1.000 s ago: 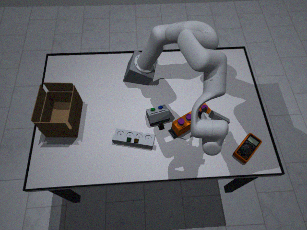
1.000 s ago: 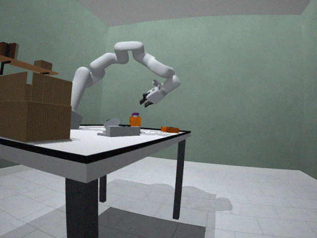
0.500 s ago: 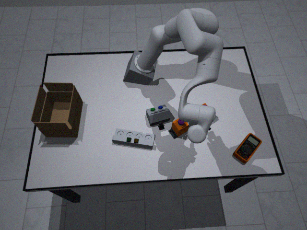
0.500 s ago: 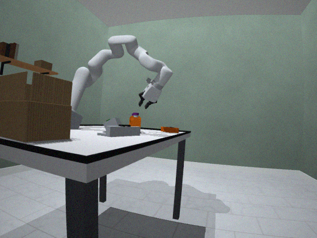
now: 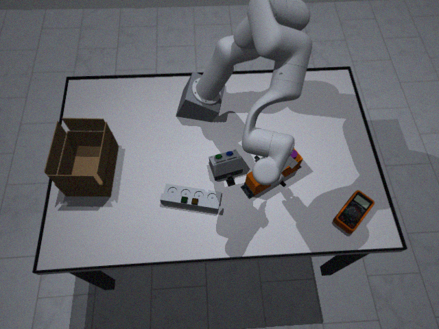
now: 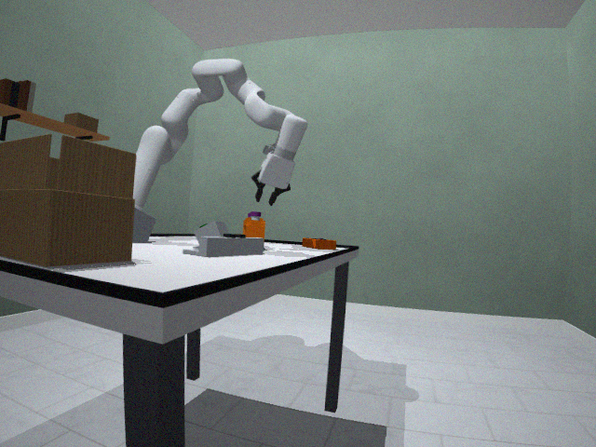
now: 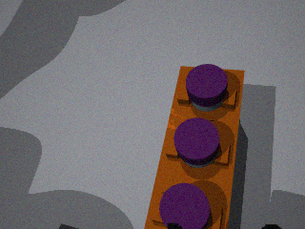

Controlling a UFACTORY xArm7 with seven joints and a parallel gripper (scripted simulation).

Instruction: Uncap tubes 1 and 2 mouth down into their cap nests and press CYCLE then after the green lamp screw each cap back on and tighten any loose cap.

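Right now my hand is 100 mm past the tube 1, 90 mm to the right of it and 60 mm above it. The rest, counted from my hand: blue key: 140 mm to the right, 120 mm behind, 110 mm below; purple cap: 70 mm behind, 60 mm below, 50 mm to the left; grey key housing: 160 mm to the right, 120 mm below, 100 mm behind.
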